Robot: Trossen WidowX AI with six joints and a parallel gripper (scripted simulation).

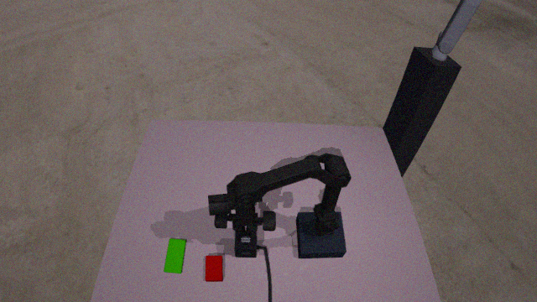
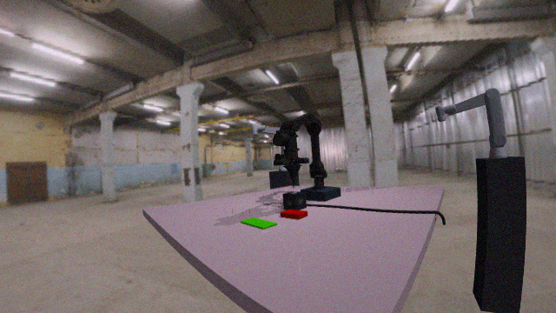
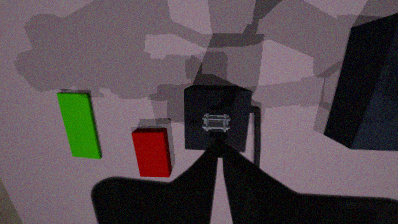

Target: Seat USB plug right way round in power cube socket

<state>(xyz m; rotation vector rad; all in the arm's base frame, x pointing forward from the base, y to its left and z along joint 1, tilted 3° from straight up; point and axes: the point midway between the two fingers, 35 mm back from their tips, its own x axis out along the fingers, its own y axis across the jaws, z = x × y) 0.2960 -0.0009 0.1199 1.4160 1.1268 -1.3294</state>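
Right now my gripper tip is 2 cm above the dark USB plug. Round my gripper tip: metal-rimmed socket (7 cm below); then red pad (13 cm below, 13 cm ahead, 7 cm to the left); then green pad (27 cm ahead, 13 cm below).
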